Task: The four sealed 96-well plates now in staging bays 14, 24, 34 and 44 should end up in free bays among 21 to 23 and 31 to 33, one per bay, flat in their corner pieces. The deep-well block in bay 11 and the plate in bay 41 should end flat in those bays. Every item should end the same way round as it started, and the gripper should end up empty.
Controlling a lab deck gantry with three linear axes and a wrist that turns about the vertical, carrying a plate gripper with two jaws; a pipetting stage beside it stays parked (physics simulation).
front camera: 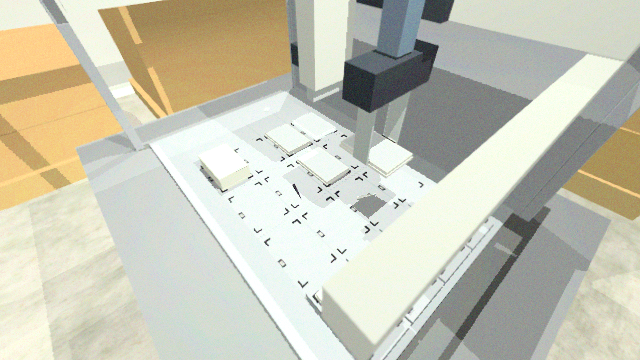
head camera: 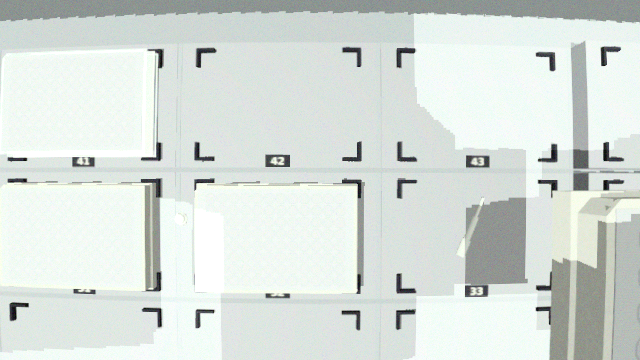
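Where they show: gripper, between the fingertips: [front camera: 375, 150]; robot's base, origin of its link: [front camera: 201, 166].
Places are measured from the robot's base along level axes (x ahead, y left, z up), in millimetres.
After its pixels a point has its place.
The gripper [front camera: 377, 150] {z 160, x 392, y 257 mm} is shut on a sealed plate [front camera: 392, 157] {z 167, x 434, y 258 mm} [head camera: 592, 310] {z 167, x 330, y 270 mm}, held level, high above bay 33; in the head view it is cut off at the right edge. Its shadow [head camera: 495, 240] {z 0, x 407, y 253 mm} falls in bay 33. Sealed plates lie flat in bay 31 [front camera: 288, 137] {z 14, x 69, y 256 mm} [head camera: 72, 235] {z 14, x 67, y 258 mm} and in bay 32 [front camera: 324, 165] {z 14, x 239, y 254 mm} [head camera: 290, 235] {z 14, x 240, y 260 mm}. The bay 41 plate [front camera: 314, 125] {z 14, x 73, y 360 mm} [head camera: 72, 100] {z 14, x 66, y 365 mm} lies flat. The deep-well block [front camera: 225, 162] {z 42, x 78, y 44 mm} sits flat in bay 11. A fourth sealed plate does not show; the front beam hides the column 4 bays in the front view.
A wide cream beam [front camera: 450, 210] {z 400, x 622, y -6 mm} crosses the front view diagonally over the right side of the deck. The parked pipetting stage [front camera: 322, 45] stands behind the deck. Black corner pieces [head camera: 352, 55] {z 0, x 289, y 405 mm} mark the bays. A thin pale sliver [head camera: 471, 227] {z 5, x 384, y 265 mm} shows over bay 33.
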